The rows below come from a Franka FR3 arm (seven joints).
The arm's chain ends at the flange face. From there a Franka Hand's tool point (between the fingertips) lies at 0.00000 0.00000 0.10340 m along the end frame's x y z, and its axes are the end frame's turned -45 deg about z.
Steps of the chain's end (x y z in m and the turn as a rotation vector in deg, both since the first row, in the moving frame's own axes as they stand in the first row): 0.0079, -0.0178, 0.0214, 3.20, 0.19, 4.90; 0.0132, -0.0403, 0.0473, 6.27, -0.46, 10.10; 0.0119, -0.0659, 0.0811, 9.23, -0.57, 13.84
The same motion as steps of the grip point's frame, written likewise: 0.0227, -0.0106, 0.0212, 2.13, 2.40, 4.90; 0.0459, -0.0270, 0.0467, 4.76, 4.11, 10.10; 0.0674, -0.0492, 0.0798, 6.93, 6.12, 13.84
